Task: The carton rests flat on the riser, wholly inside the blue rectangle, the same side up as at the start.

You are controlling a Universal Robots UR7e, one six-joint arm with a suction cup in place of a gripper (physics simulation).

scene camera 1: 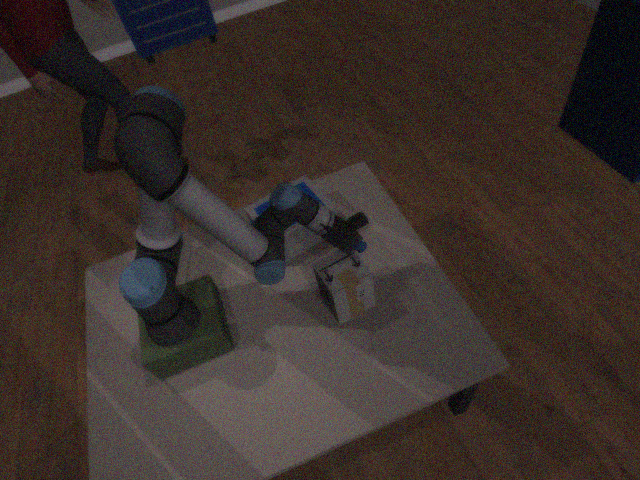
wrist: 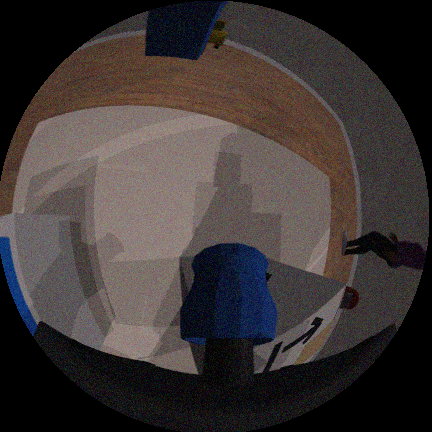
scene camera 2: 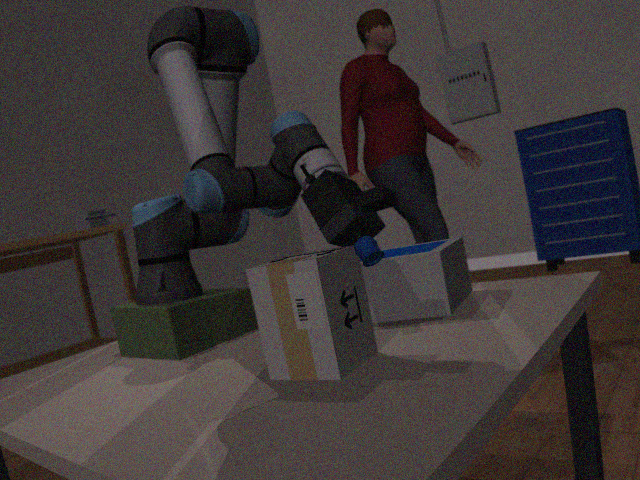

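Observation:
The carton, pale with tan tape, stands on the table beside the riser. In scene camera 2, black arrows on its grey side point sideways. My gripper, a blue suction cup, is open, with the carton not held. It is at the top edge of the carton's arrow-marked side; whether it touches cannot be told. The grey riser bears the blue rectangle on top. The arm hides much of both in scene camera 1.
The arm stands on a green block on the table. A person in red stands behind the table. A blue cabinet is at the wall.

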